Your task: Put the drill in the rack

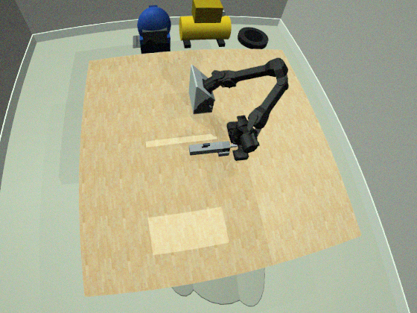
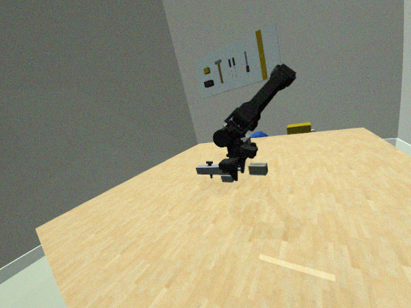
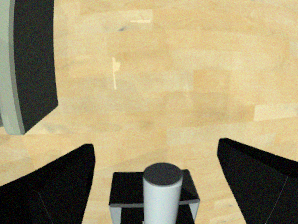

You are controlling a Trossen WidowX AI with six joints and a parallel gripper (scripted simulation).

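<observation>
The drill bit is 5 cm to the right of my gripper tip and 3 cm above it. Round my gripper tip: rack (8 cm behind, 5 cm to the left); dark key (14 cm to the right, 3 cm above, 1 cm ahead).
</observation>
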